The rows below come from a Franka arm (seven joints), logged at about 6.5 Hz.
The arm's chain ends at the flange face. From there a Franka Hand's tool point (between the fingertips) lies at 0.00 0.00 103.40 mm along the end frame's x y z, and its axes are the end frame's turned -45 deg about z.
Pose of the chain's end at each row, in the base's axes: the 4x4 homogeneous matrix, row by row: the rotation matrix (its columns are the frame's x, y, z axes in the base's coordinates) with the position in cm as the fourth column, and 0 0 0 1 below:
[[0.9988 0.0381 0.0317 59.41], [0.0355 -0.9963 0.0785 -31.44], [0.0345 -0.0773 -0.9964 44.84], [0 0 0 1]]
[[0.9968 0.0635 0.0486 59.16], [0.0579 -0.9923 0.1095 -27.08], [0.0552 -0.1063 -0.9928 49.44], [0 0 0 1]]
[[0.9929 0.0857 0.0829 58.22], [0.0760 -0.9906 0.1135 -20.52], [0.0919 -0.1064 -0.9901 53.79], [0 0 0 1]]
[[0.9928 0.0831 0.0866 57.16], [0.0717 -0.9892 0.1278 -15.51], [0.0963 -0.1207 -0.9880 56.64], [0 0 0 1]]
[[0.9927 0.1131 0.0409 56.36], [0.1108 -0.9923 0.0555 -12.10], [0.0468 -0.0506 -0.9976 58.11], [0 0 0 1]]
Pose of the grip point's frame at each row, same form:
[[0.6793 0.7332 0.0317 59.74], [0.7296 -0.6794 0.0785 -30.63], [0.0791 -0.0303 -0.9964 34.54], [0 0 0 1]]
[[0.6599 0.7497 0.0486 59.66], [0.7426 -0.6607 0.1095 -25.95], [0.1142 -0.0361 -0.9928 39.17], [0 0 0 1]]
[[0.6415 0.7627 0.0829 59.08], [0.7542 -0.6467 0.1135 -19.35], [0.1402 -0.0103 -0.9901 43.55], [0 0 0 1]]
[[0.6433 0.7608 0.0866 58.06], [0.7502 -0.6488 0.1278 -14.19], [0.1534 -0.0173 -0.9880 46.42], [0 0 0 1]]
[[0.6220 0.7819 0.0409 56.78], [0.7800 -0.6233 0.0555 -11.53], [0.0689 -0.0027 -0.9976 47.79], [0 0 0 1]]

